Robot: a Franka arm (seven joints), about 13 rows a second.
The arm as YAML. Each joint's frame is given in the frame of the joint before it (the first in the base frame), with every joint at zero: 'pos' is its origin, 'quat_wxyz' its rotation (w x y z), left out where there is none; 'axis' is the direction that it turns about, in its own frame. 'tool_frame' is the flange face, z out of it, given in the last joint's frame.
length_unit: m
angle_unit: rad
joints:
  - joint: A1
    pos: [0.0, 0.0, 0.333]
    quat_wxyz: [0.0, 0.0, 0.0, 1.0]
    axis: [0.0, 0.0, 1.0]
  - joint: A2
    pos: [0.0, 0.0, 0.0]
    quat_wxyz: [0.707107, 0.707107, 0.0, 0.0]
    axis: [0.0, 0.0, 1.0]
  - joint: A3
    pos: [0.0, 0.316, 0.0]
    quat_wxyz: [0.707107, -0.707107, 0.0, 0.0]
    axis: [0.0, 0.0, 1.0]
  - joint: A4
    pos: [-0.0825, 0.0, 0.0]
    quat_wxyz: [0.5, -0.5, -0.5, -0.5]
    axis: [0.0, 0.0, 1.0]
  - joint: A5
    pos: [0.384, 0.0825, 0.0]
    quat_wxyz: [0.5, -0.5, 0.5, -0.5]
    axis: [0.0, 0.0, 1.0]
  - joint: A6
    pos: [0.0, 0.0, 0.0]
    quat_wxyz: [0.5, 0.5, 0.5, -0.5]
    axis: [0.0, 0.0, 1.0]
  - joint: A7
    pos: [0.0, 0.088, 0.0]
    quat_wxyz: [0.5, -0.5, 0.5, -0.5]
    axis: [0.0, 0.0, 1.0]
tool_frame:
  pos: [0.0, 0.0, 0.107]
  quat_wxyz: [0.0, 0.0, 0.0, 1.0]
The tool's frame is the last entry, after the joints.
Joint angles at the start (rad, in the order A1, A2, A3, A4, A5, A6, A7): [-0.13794 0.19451 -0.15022 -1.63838 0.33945 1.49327 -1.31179]
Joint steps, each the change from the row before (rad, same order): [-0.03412 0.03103 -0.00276 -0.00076 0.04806 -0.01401 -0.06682]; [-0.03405 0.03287 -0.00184 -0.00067 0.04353 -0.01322 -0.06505]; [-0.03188 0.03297 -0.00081 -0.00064 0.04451 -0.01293 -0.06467]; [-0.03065 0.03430 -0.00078 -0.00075 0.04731 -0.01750 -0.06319]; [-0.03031 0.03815 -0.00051 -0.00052 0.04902 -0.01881 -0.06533]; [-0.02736 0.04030 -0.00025 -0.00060 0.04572 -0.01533 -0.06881]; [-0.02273 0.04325 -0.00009 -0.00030 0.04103 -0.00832 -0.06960]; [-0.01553 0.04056 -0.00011 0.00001 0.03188 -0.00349 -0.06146]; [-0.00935 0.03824 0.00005 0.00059 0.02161 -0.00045 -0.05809]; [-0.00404 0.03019 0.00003 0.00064 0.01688 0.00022 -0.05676]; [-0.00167 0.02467 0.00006 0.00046 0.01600 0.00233 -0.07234]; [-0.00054 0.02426 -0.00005 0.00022 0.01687 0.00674 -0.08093]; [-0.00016 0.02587 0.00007 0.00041 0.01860 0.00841 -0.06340]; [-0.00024 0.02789 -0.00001 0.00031 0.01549 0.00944 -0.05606]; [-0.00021 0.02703 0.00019 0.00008 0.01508 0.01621 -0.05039]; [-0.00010 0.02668 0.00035 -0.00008 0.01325 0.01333 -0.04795]
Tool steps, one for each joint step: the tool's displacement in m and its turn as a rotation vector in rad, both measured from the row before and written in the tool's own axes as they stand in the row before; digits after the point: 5 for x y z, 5 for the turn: [-0.01624 0.01413 0.00948 0.04346 0.04796 -0.02631]; [-0.01768 0.01406 0.00906 0.03906 0.04755 -0.02460]; [-0.01712 0.01295 0.00848 0.03536 0.05149 -0.02731]; [-0.01752 0.01193 0.00852 0.03676 0.05718 -0.02693]; [-0.01886 0.01218 0.00891 0.03580 0.06239 -0.02853]; [-0.01939 0.01222 0.00900 0.02997 0.06115 -0.03315]; [-0.01980 0.01281 0.00973 0.02261 0.05638 -0.03498]; [-0.01787 0.01150 0.00976 0.01702 0.04462 -0.03145]; [-0.01629 0.01038 0.01025 0.01553 0.03177 -0.03160]; [-0.01206 0.00793 0.00903 0.01208 0.02386 -0.03755]; [-0.00951 0.00645 0.00774 0.00671 0.02049 -0.05766]; [-0.00969 0.00622 0.00761 0.00125 0.01901 -0.06671]; [-0.01075 0.00591 0.00812 -0.00141 0.01974 -0.04833]; [-0.01270 0.00510 0.00866 -0.00071 0.01709 -0.03842]; [-0.01315 0.00469 0.00791 -0.00696 0.01197 -0.03285]; [-0.01319 0.00344 0.00826 -0.00417 0.01181 -0.03002]
